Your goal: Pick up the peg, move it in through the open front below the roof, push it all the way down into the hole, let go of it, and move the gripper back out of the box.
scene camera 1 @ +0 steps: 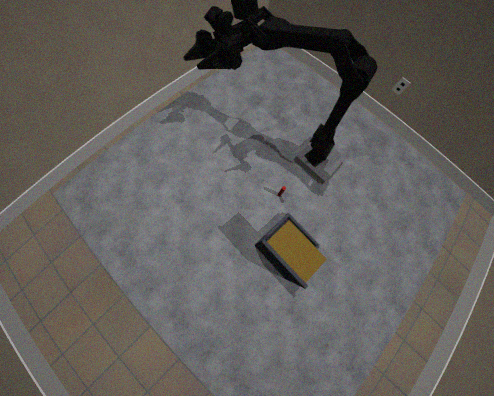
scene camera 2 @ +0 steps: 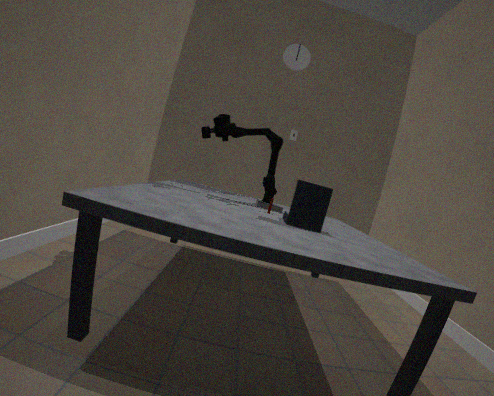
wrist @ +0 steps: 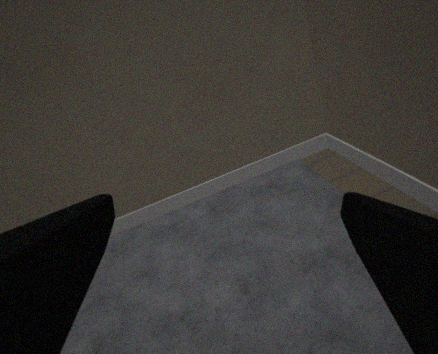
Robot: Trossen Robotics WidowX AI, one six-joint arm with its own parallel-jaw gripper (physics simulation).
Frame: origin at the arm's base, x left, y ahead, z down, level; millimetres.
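Seen in the pictures: gripper, fingertip midpoint: (scene camera 1: 190, 63) (scene camera 2: 213, 129) (wrist: 229, 204); arm's base, origin of the base link: (scene camera 1: 314, 157) (scene camera 2: 266, 202).
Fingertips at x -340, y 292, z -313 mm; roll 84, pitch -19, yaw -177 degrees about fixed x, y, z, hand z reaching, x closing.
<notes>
Pixels of each thing's top centre, then the offset from my fingertips to it. Level surfaces: height alone.
- red peg, middle of its top: (scene camera 1: 284, 188) (scene camera 2: 272, 198) dx +369, dy -81, dz +266 mm
- yellow roof, middle of its top: (scene camera 1: 305, 241) (scene camera 2: 311, 183) dx +531, dy +23, dz +144 mm
- grey table, its level: dz +346 mm
The red peg (scene camera 1: 282, 191) (scene camera 2: 270, 206) stands upright on the table between the arm's base and the box. The box has dark walls (scene camera 2: 310, 206) and a yellow roof (scene camera 1: 296, 253). Its inside and the hole are hidden in both scene views. My gripper (scene camera 1: 192, 63) (scene camera 2: 206, 132) (wrist: 229, 204) is open and empty. It is high above the table, well away from the peg and the box, toward the left in both scene views. In the wrist view its two dark fingers stand wide apart. Neither the peg nor the box shows in the wrist view.
The arm's base (scene camera 1: 316, 159) stands on the grey table (scene camera 1: 165, 210) (scene camera 2: 150, 205) (wrist: 230, 280), behind the peg. Shadows of the arm and the box lie on the table top. A wall socket (scene camera 1: 401, 85) (scene camera 2: 294, 135) and a round clock (scene camera 2: 297, 56) are on the walls.
</notes>
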